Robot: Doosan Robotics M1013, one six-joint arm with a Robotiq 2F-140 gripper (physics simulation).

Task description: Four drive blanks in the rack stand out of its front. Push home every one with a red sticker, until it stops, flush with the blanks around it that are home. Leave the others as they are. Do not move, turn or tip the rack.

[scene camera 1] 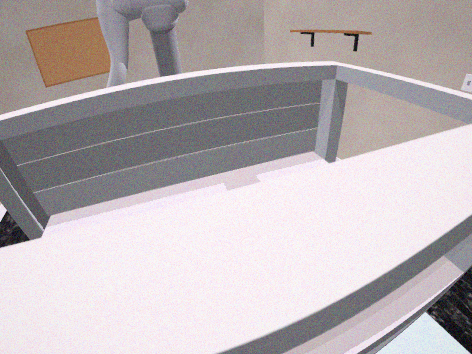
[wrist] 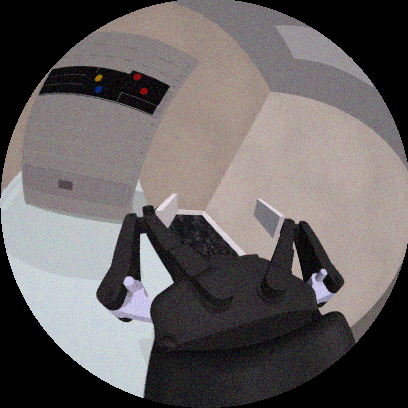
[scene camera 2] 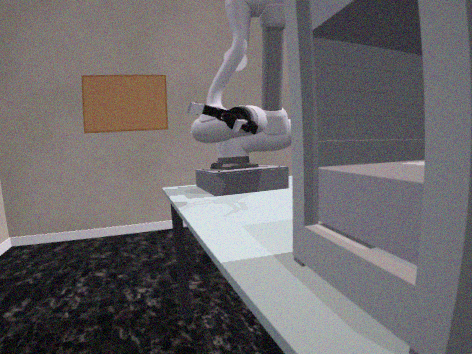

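Observation:
The grey rack (scene camera 1: 200, 260) (scene camera 2: 304, 125) (wrist: 80, 130) stands on the table. In the wrist view its front is at the upper left, with a black band of drive blanks. Two blanks there carry red stickers, an upper one (wrist: 137, 76) and a lower one (wrist: 144, 91), near the band's right end. To their left are a blank with a yellow sticker (wrist: 98, 78) and, below it, one with a blue sticker (wrist: 98, 89). How far each stands out cannot be told. My gripper (scene camera 2: 217, 116) (wrist: 217, 204) is open and empty, away from the rack front, touching no blank.
The pale table (scene camera 2: 270, 240) (wrist: 60, 250) carries the rack and the arm's grey base box (scene camera 2: 242, 180). An orange board (scene camera 1: 72, 52) (scene camera 2: 125, 103) hangs on the wall. A wall shelf (scene camera 1: 330, 32) is behind the rack. The floor (scene camera 2: 100, 285) is dark.

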